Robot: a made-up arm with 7 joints.
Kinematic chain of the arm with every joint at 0, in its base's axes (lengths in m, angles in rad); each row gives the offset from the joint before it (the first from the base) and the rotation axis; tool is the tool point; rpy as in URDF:
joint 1: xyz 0 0 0.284 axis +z
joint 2: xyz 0 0 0 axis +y
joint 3: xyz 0 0 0.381 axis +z
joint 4: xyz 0.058 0 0 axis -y
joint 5: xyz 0.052 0 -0.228 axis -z
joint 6: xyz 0 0 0 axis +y
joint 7: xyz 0.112 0 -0.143 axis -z
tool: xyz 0 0 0 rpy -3.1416 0 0
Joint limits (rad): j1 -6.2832..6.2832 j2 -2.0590..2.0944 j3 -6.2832..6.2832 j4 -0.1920..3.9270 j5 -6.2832..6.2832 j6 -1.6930..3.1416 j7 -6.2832..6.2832
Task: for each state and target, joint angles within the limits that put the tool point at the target. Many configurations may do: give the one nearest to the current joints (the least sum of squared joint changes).
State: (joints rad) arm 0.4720 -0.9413 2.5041 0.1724 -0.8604 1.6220 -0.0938
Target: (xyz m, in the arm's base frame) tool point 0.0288 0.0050 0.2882
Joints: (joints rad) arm 0.1976 -0.6058 2.2512 -0.1920 -0.3774 0.9688 -0.0938
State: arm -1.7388 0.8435 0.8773 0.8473 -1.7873 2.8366 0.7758
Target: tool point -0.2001 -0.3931 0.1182
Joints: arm -2.0786 1.2707 0.6396 0.9513 -1.8589 2.6519 0.7758
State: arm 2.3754 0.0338 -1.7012 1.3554 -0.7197 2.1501 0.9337
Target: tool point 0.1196 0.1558 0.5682
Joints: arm 2.5987 0.4148 -1.6974 1.3080 -0.6692 2.4965 0.9337
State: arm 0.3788 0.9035 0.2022 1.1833 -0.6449 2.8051 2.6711
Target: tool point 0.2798 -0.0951 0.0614
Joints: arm 0.0226 1.5152 0.1203 1.3120 -0.8143 2.4460 2.6711
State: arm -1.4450 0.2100 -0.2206 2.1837 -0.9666 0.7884 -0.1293
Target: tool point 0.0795 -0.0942 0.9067
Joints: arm -1.2858 -0.6187 0.2065 1.6891 -0.8573 0.9916 -0.1293
